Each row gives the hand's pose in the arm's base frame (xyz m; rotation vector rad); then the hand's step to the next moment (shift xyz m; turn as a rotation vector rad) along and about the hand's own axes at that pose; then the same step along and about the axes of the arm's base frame.
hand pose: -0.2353 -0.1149 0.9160 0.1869 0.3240 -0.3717
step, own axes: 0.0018 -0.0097 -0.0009 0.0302 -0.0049 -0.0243
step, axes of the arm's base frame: -0.0024 -0.0093 -0.0026 0.0180 -0.0085 -0.0336
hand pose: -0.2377 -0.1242 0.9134 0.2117 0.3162 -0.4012
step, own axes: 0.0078 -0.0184 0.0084 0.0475 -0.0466 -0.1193
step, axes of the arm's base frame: 0.0014 -0.0215 0.0026 -0.0087 -0.0271 -0.1336
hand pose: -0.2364 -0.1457 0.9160 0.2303 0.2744 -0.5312
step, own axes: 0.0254 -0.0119 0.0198 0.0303 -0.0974 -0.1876
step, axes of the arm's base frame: 0.0187 -0.0274 0.0088 -0.0631 -0.0422 -0.1996
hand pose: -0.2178 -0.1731 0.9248 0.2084 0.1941 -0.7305
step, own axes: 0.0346 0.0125 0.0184 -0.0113 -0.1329 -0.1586
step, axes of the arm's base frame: 0.0356 -0.0177 0.0106 -0.1145 -0.0488 -0.1657
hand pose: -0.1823 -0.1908 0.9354 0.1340 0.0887 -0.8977
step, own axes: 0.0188 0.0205 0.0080 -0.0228 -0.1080 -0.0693
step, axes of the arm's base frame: 0.0279 -0.0031 0.0070 -0.1003 -0.0383 -0.0740
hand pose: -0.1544 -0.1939 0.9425 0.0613 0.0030 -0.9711
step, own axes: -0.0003 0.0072 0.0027 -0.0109 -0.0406 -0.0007
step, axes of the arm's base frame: 0.0057 0.0042 0.0031 -0.0396 -0.0138 -0.0024
